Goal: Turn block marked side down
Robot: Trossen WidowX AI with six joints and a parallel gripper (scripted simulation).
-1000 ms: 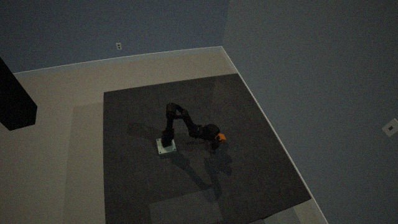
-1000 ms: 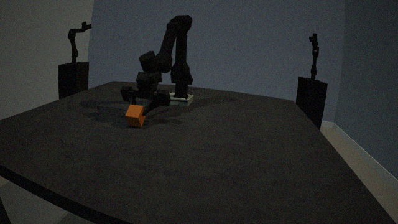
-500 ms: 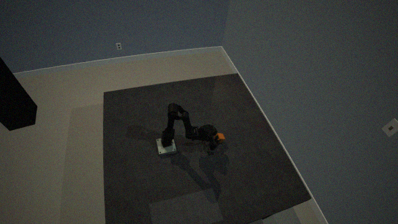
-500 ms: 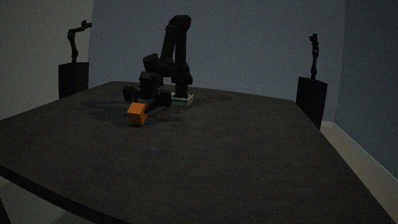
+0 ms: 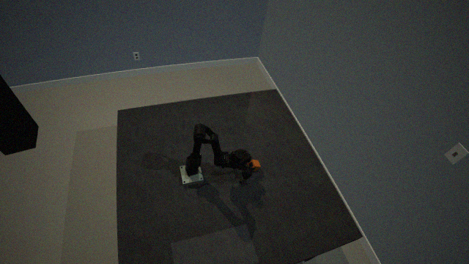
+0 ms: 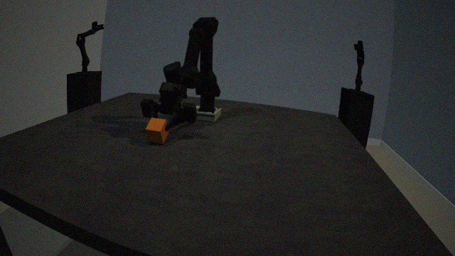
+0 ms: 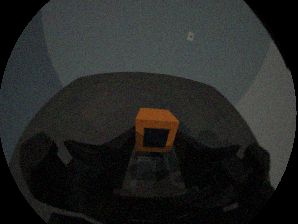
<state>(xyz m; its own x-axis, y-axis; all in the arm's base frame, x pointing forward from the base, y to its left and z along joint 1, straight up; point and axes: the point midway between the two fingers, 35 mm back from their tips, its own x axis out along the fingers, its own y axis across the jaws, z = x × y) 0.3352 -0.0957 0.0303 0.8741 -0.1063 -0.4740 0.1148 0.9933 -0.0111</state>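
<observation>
Now: the orange block 10 mm behind my gripper tip.
</observation>
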